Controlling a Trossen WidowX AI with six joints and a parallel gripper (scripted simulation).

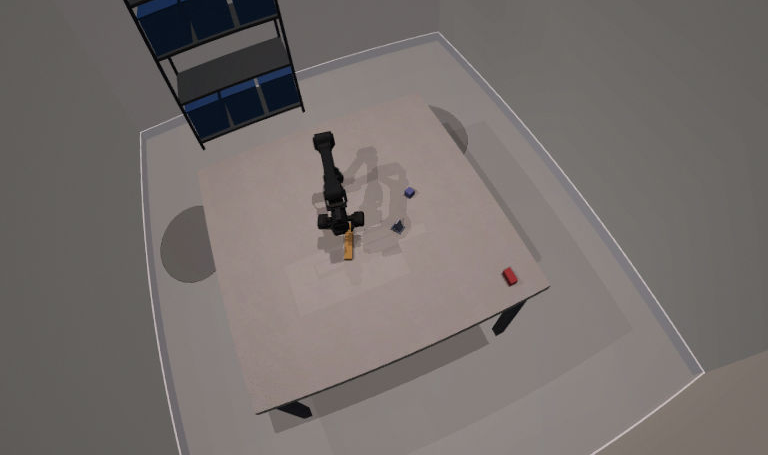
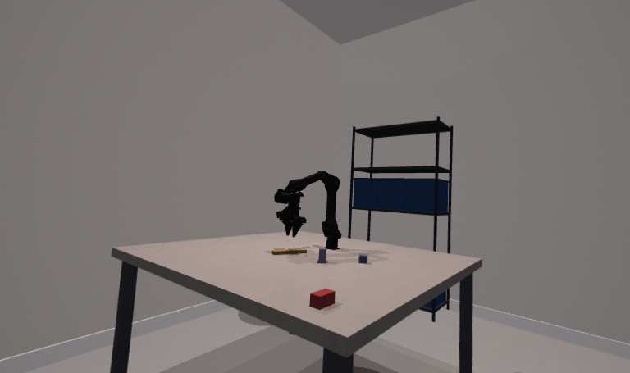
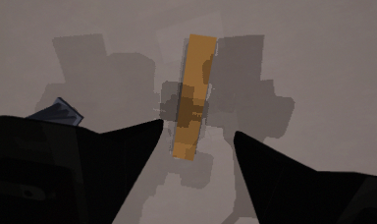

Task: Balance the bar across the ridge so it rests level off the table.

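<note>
My gripper tip is 70 mm above the orange bar, 10 mm to the right of it and 10 mm short of it. Round my gripper tip: red block: 550 mm to the left, 450 mm ahead, 60 mm below; then small cube: 350 mm to the left, 100 mm behind, 60 mm below.
</note>
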